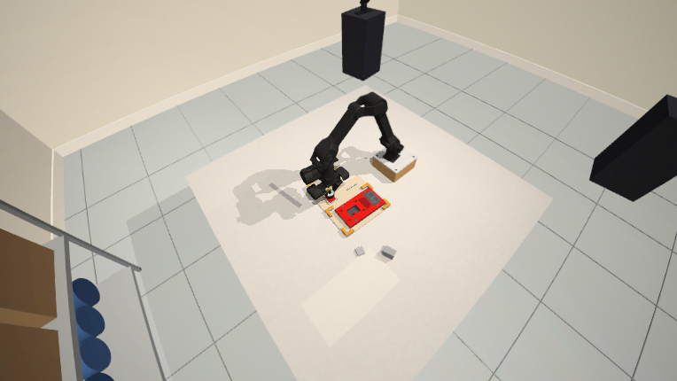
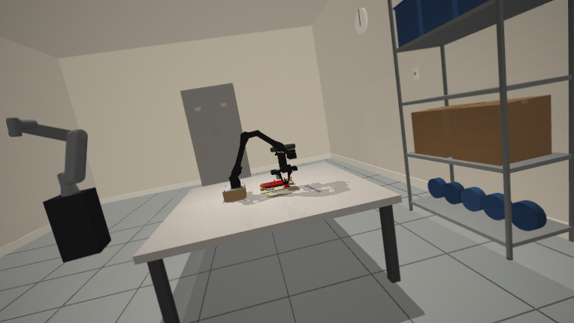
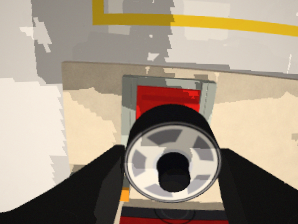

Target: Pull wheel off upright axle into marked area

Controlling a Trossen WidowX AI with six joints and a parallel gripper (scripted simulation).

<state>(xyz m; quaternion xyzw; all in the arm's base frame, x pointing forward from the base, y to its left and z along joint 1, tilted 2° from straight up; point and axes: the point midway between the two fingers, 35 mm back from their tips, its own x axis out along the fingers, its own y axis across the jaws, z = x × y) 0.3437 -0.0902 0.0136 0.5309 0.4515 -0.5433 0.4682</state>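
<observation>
The upright axle is 10 mm below my gripper tip. The rest, counted from my gripper tip: wheel: right at my gripper tip; grey strip: 120 mm ahead, 180 mm to the right, 40 mm below.
</observation>
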